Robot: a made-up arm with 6 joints.
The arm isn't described. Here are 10 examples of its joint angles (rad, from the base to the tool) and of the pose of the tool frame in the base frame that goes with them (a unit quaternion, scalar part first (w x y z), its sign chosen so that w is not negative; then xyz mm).
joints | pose
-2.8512 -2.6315 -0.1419 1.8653 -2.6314 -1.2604 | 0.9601 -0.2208 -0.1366 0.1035 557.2 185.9 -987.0
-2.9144 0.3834 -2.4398 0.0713 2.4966 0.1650 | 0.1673 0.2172 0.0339 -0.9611 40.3 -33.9 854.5
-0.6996 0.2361 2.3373 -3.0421 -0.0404 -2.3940 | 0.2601 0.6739 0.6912 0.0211 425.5 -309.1 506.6
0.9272 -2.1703 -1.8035 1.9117 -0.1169 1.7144 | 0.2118 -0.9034 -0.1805 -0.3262 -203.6 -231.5 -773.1
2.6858 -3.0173 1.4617 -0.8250 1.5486 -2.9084 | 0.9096 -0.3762 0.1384 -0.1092 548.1 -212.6 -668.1
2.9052 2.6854 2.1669 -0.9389 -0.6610 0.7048 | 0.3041 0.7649 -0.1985 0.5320 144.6 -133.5 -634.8
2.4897 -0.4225 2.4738 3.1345 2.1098 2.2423 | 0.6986 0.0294 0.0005 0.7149 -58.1 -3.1 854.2
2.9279 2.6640 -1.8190 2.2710 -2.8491 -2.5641 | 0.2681 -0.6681 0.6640 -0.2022 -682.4 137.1 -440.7
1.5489 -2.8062 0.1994 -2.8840 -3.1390 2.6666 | 0.8855 -0.2392 0.1094 0.3830 -47.5 -475.3 -1017.4
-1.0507 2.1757 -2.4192 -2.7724 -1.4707 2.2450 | 0.5513 -0.0948 0.5750 -0.5970 431.4 -592.9 121.5
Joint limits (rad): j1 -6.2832..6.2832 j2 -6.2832..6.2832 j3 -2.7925..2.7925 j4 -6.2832..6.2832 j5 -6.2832..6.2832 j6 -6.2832..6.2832
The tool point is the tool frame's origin. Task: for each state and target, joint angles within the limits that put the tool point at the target. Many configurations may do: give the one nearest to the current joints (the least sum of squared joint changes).
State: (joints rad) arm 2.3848 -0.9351 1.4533 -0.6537 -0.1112 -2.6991
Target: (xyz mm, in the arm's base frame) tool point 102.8 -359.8 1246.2
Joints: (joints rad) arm 1.9866 -0.8375 1.3945 -0.6715 -0.1943 -2.6991
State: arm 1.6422 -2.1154 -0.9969 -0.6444 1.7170 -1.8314
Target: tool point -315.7 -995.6 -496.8
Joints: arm 1.2332 -1.8105 -1.1473 -0.6411 1.8266 -1.8314
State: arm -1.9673 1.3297 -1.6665 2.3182 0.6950 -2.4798
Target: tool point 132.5 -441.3 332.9
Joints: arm -1.4980 1.7329 -2.5231 2.3601 0.8518 -2.4798
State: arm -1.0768 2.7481 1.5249 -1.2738 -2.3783 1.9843
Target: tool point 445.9 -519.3 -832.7
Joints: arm -1.0411 2.2560 1.0305 -1.1714 -2.2485 1.9843
